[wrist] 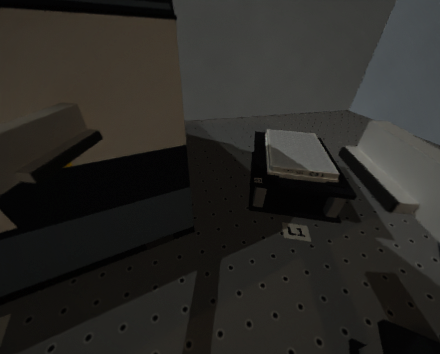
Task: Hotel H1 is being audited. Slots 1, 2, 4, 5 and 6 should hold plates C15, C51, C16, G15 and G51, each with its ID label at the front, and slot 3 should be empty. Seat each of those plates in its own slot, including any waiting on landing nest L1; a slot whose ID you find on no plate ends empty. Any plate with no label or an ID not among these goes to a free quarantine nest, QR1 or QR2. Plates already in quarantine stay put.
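Places are measured from the arm's base along level axes (x right, y up, z back), in millimetres.
Pixels of known places: gripper, between the fingertips: (217,129).
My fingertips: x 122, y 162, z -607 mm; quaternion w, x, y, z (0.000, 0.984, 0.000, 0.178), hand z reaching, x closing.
Observation:
Behind a point stands the place of what it marks.
A pale plate (301,151) {x 275, y 77, z -705 mm} lies flat on the black landing nest (292,199) {x 256, y 18, z -671 mm}, right of centre in the wrist view. The small label on the plate's front edge is blurred and appears to read C51. A floor tag marked L1 (296,232) {x 231, y 13, z -621 mm} is in front of the nest. My gripper (217,129) {x 122, y 162, z -607 mm} is open, one pale finger at the left and the other at the right. The plate is beyond the fingers, nearer the right one, with none of it between them. The hotel H1 and the quarantine nests cannot be made out.
A large beige and black housing (115,85) {x 68, y 179, z -646 mm} stands at the left, behind the left finger. A grey wall (270,55) rises behind the nest. The perforated deck (250,300) {x 146, y 13, z -566 mm} spreads across the foreground, with shadows over it. A dark object (407,340) {x 215, y 63, z -508 mm} shows at the bottom right edge.

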